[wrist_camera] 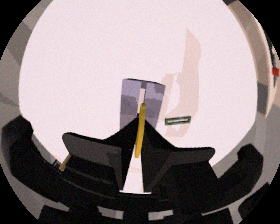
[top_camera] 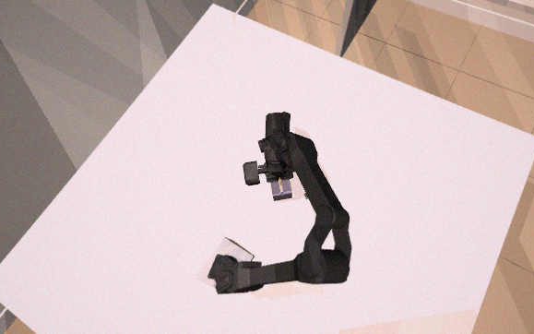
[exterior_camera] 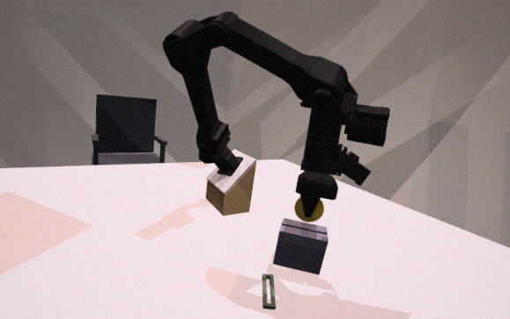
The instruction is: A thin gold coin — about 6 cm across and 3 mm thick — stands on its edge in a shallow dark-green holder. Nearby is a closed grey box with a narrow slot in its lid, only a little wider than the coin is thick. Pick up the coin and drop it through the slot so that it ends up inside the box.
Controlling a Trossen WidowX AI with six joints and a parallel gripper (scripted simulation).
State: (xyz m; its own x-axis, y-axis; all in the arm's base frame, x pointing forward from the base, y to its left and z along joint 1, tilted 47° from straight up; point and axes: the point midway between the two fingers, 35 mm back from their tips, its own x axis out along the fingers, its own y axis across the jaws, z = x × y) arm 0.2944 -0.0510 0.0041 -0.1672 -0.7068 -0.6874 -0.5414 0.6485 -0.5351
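The gold coin is 2 cm above my gripper tip.
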